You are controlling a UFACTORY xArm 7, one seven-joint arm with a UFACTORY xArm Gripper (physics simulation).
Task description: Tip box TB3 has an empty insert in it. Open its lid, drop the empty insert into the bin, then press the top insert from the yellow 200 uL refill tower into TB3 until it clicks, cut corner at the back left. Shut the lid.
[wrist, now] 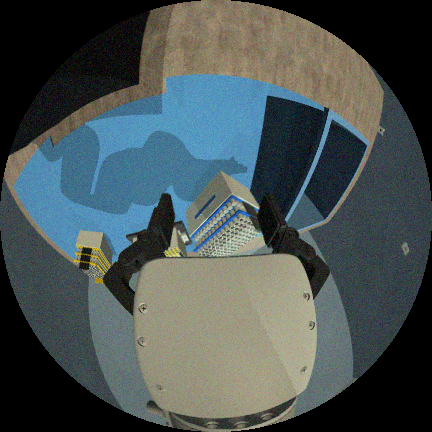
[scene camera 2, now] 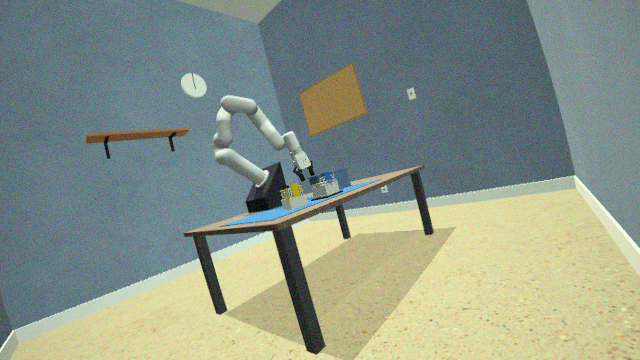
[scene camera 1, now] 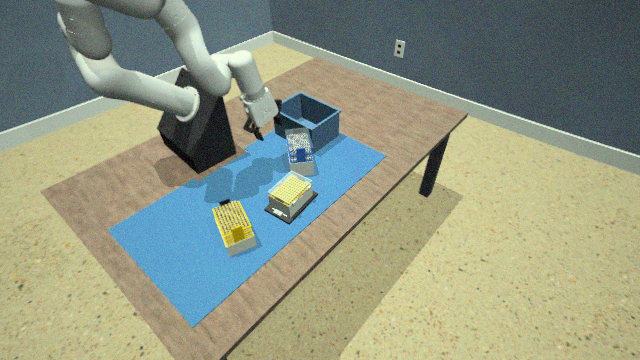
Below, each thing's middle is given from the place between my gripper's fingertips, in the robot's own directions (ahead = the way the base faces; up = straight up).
Labels:
Right now the blue-trimmed tip box (scene camera 1: 299, 146) is 110 mm ahead of my hand, 40 mm to the left of it and 60 mm below it. Round my hand: blue bin (scene camera 1: 300, 110) (20 mm behind, 180 mm to the left, 60 mm below).

